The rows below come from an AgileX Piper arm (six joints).
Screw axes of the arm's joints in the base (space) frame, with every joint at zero. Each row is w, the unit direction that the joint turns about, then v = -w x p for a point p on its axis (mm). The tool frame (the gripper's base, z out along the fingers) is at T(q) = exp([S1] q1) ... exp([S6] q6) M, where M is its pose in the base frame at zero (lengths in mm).
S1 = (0, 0, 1, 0, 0, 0)
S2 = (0, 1, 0, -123, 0, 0)
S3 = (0, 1, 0, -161.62, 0, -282.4)
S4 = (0.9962, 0, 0.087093, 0, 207.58, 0)
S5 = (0, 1, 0, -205.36, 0, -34.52)
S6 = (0.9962, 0, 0.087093, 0, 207.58, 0)
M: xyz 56.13 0 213.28 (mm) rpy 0 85.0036 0 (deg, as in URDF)
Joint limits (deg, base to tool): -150..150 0..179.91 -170..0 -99.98..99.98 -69.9..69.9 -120..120
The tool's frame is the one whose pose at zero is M.
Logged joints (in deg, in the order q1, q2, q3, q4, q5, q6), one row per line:
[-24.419, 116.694, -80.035, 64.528, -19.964, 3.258]
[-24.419, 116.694, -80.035, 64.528, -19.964, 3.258]
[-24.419, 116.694, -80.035, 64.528, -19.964, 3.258]
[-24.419, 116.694, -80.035, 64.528, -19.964, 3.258]
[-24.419, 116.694, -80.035, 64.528, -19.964, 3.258]
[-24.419, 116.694, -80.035, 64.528, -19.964, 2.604]
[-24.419, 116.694, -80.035, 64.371, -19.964, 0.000]
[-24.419, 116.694, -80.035, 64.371, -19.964, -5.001]
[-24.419, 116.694, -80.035, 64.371, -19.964, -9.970]
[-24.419, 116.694, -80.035, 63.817, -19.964, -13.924]
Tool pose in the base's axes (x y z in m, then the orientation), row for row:
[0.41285, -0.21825, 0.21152, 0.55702, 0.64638, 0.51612, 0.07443]
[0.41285, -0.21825, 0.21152, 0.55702, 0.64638, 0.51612, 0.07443]
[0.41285, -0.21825, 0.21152, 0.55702, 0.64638, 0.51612, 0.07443]
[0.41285, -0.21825, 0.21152, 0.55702, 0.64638, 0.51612, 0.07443]
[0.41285, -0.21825, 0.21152, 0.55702, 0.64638, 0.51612, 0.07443]
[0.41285, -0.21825, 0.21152, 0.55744, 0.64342, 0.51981, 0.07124]
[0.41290, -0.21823, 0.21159, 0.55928, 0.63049, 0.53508, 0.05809]
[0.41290, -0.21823, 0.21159, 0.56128, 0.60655, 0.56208, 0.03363]
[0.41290, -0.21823, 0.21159, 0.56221, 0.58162, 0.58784, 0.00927]
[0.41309, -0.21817, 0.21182, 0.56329, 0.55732, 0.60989, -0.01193]
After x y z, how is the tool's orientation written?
As a quaternion, w x y z.
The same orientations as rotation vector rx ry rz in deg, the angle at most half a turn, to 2 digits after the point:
[87.40, 69.79, 10.06]
[87.40, 69.79, 10.06]
[87.40, 69.79, 10.06]
[87.40, 69.79, 10.06]
[87.40, 69.79, 10.06]
[86.99, 70.28, 9.63]
[85.17, 72.28, 7.85]
[81.87, 75.87, 4.54]
[78.48, 79.31, 1.25]
[75.16, 82.25, -1.61]

